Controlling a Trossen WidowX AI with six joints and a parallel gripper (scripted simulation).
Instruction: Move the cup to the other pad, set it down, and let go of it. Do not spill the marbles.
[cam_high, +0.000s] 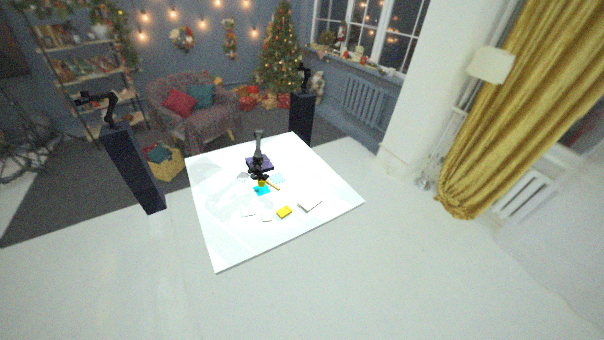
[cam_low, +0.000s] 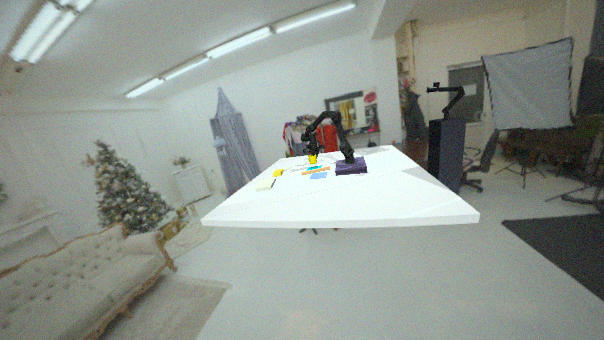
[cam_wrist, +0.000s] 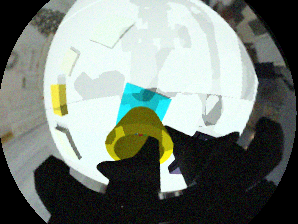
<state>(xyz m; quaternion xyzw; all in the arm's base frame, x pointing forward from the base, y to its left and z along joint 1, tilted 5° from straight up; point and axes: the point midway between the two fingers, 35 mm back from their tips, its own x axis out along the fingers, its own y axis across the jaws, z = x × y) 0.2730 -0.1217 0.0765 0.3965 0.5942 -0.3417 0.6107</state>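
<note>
Now: gripper tip 10 cm to the right of the wooden stick and 8 cm above it. Also, from my gripper tip: cream slab 36 cm ahead, 29 cm to the left, 7 cm below; then yellow cup 2 cm ahead, 1 cm to the left.
</note>
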